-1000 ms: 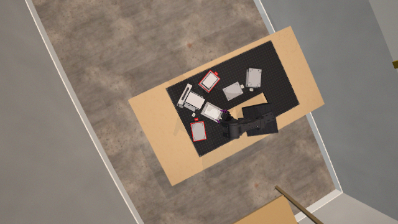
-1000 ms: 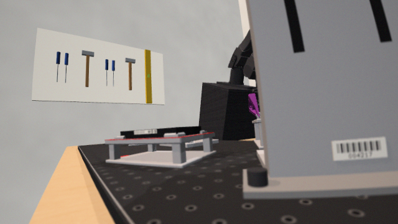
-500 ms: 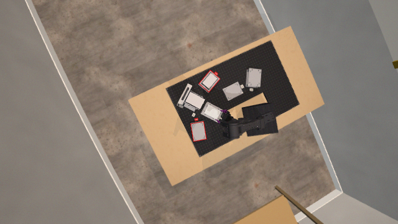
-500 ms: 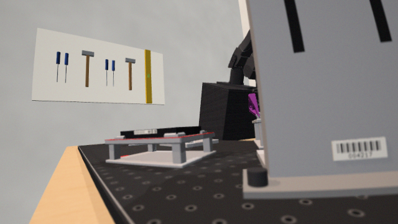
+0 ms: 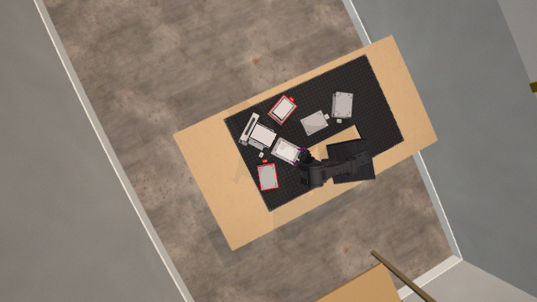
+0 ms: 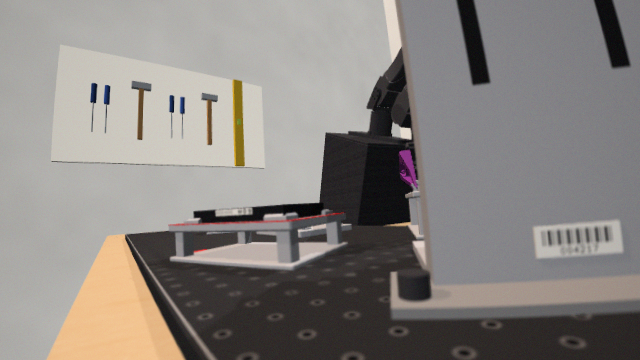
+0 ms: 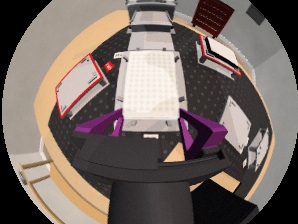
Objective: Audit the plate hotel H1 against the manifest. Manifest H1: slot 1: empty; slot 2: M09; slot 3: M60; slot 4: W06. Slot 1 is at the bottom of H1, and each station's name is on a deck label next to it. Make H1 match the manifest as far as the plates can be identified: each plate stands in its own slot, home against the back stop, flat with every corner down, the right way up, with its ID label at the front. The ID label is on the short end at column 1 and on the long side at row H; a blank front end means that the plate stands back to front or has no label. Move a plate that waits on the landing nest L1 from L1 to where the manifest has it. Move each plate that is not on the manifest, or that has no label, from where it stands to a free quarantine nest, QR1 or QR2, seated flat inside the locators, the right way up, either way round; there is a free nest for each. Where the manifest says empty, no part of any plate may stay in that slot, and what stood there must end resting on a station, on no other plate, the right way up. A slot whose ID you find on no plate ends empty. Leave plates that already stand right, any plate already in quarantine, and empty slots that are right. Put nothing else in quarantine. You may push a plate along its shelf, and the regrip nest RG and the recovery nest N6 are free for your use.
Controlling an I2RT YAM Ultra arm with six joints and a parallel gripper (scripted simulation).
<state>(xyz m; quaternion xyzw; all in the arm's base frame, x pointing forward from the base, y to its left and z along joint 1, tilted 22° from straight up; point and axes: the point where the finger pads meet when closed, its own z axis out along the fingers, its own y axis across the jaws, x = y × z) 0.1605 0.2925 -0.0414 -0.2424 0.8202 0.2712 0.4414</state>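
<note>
Right now the white well plate is 40 mm ahead of my hand and 40 mm to the left of it. Also, from my hand: plate hotel H1 (250 mm ahead, 210 mm to the left, 80 mm above); red-rimmed nest (70 mm behind, 210 mm to the left, 30 mm below); black-sided plate (310 mm ahead, 50 mm to the right, 20 mm below).
</note>
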